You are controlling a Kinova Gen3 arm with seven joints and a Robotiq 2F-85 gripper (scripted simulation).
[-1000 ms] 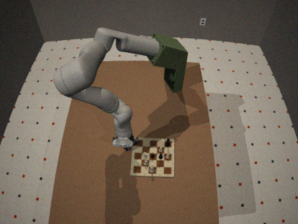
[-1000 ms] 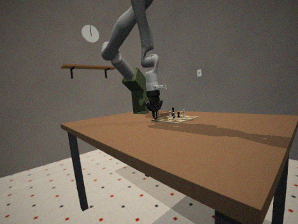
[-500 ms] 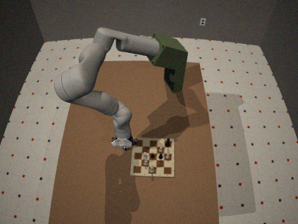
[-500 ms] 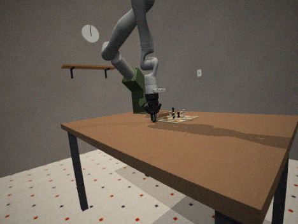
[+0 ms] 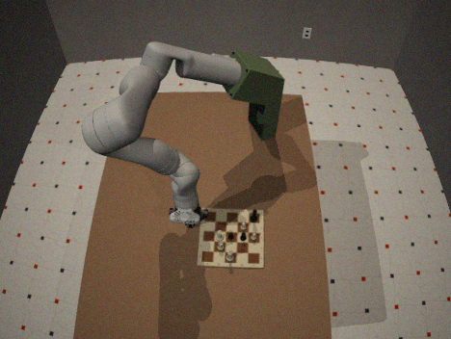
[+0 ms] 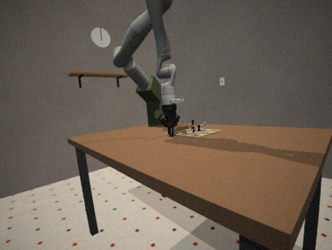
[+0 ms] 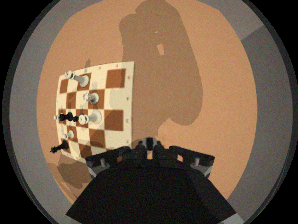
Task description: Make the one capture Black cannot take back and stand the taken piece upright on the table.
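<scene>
Now: the chessboard 7 cm ahead of my hand, 13 cm to the left of it and 3 cm below it. Round my hand: tall black piece (2 cm ahead, 22 cm to the left, 1 cm above).
</scene>
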